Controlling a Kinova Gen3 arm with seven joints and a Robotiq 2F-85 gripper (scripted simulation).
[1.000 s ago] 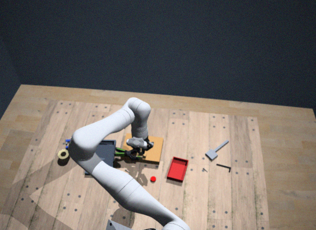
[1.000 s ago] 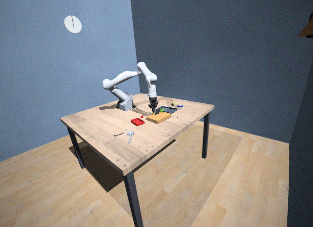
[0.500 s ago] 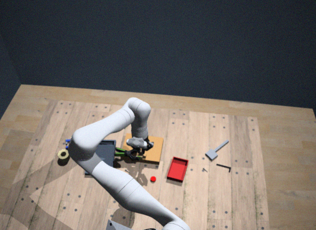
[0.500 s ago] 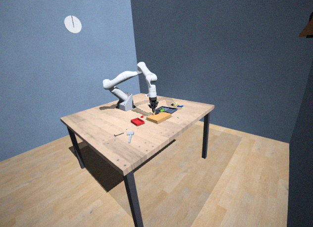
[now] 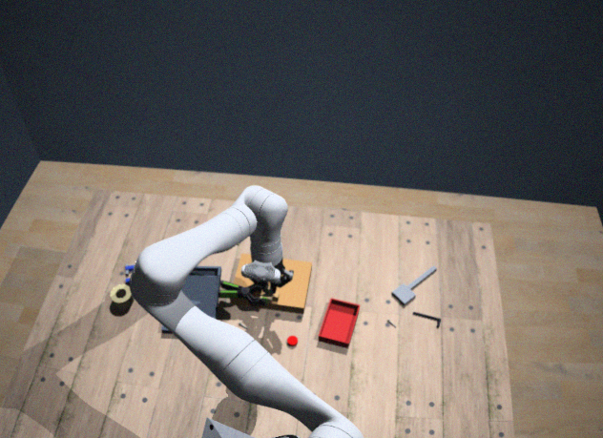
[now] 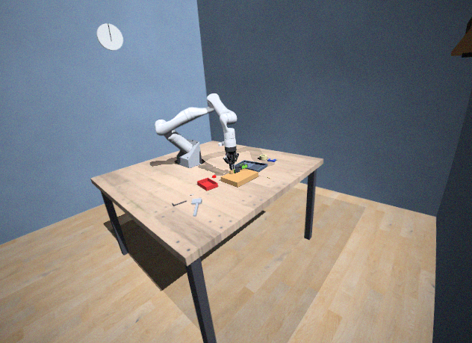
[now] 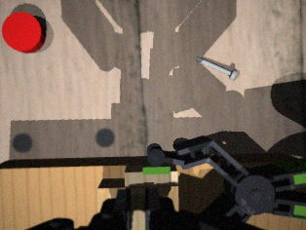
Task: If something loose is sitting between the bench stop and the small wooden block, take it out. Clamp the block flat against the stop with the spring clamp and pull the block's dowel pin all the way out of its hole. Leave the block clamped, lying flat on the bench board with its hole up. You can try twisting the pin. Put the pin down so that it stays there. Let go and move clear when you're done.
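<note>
Right now my hand is 20 mm above the dowel pin. The rest, counted from my hand: bench board (60 mm ahead, 10 mm to the left, 50 mm below); then wooden block (40 mm below); then red disc (100 mm behind, 80 mm to the right, 70 mm below).
</note>
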